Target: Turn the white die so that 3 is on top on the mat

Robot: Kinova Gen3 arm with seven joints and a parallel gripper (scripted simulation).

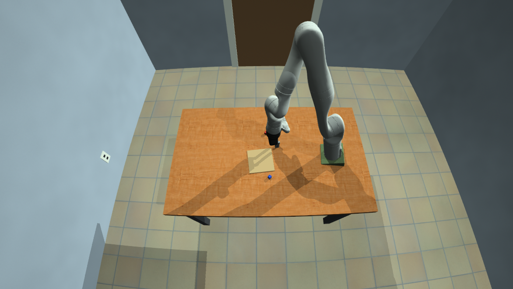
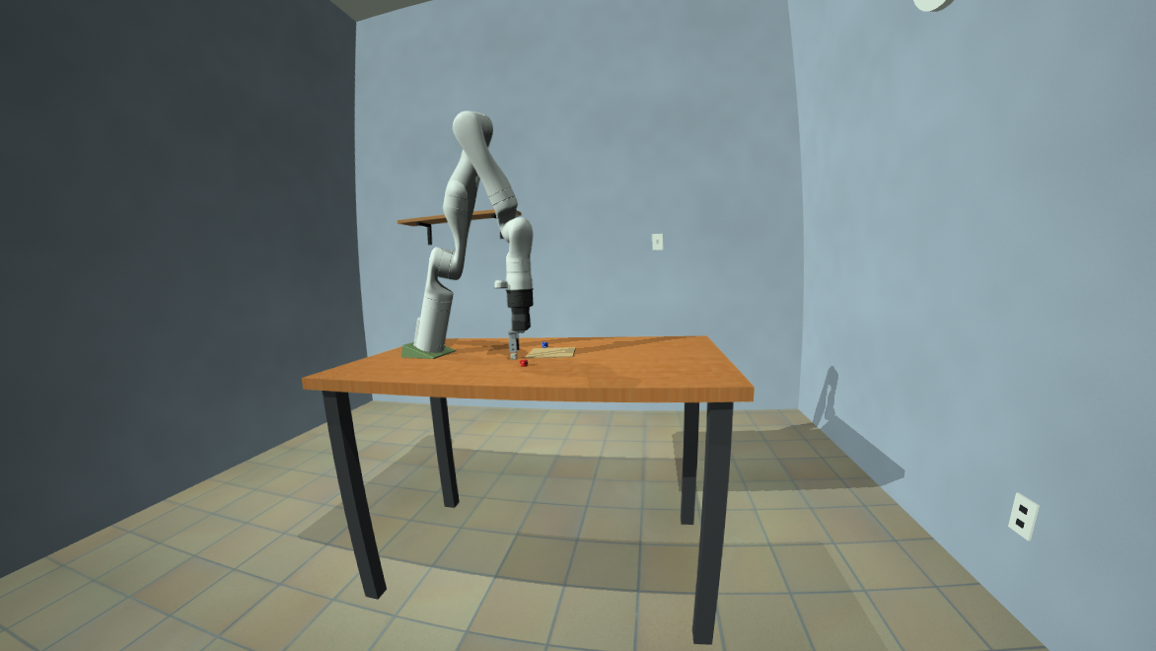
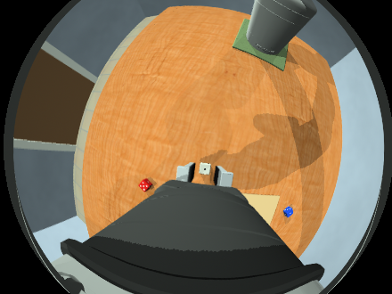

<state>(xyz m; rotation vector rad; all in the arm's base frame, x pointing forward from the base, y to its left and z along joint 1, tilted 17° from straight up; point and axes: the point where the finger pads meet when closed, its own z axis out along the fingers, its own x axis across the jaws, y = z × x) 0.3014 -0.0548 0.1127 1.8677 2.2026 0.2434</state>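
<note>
Right now the white die is 3 cm below my hand. Also, from my hand: blue die 4 cm ahead, 19 cm to the left, 3 cm below; red die 6 cm ahead, 9 cm to the right, 3 cm below; tan mat 9 cm ahead, 9 cm to the left, 4 cm below.
</note>
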